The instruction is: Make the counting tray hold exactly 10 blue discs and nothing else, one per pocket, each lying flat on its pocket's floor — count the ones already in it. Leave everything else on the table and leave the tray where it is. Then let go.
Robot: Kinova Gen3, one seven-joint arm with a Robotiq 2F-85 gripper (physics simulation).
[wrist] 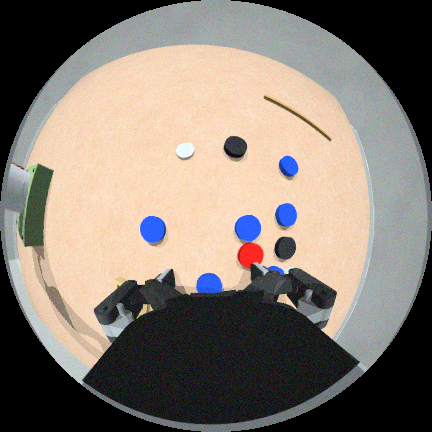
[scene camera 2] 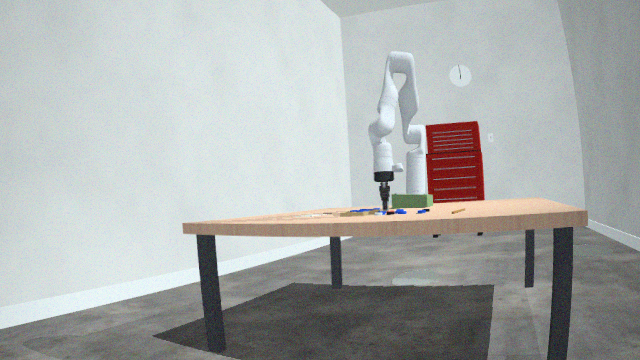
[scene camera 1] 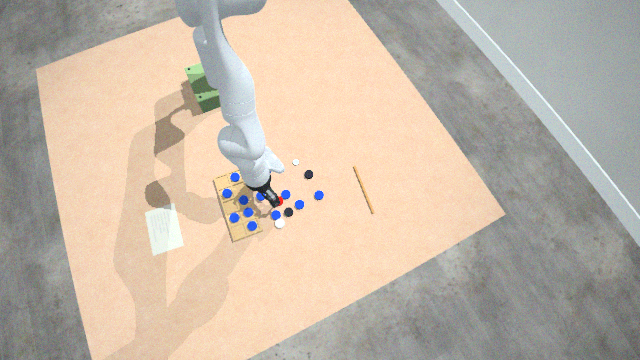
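The wooden counting tray (scene camera 1: pixel 240 235) lies partly under the arm; six blue discs show in it in scene camera 1, including one (scene camera 1: pixel 235 177) at its far end. Some pockets are hidden. My gripper (scene camera 1: pixel 266 194) (scene camera 2: pixel 385 208) (wrist: pixel 212 274) is open, pointing down close to the table. A loose blue disc (scene camera 1: pixel 260 196) (wrist: pixel 209 283) lies beside the tray, between the spread fingers and not gripped. Other loose blue discs include one (scene camera 1: pixel 285 194) (wrist: pixel 248 228) next to the red disc (scene camera 1: pixel 280 201) (wrist: pixel 250 255), and one (wrist: pixel 152 229) hidden by the arm in scene camera 1.
The red disc is beside the right fingertip in the wrist view. Black discs (scene camera 1: pixel 288 212) (wrist: pixel 235 146), white discs (scene camera 1: pixel 279 223) (wrist: pixel 185 150) and a thin stick (scene camera 1: pixel 363 190) (wrist: pixel 300 115) lie around. A green block (scene camera 1: pixel 202 82) (scene camera 2: pixel 412 201) (wrist: pixel 38 206) and a paper sheet (scene camera 1: pixel 164 230) are farther off.
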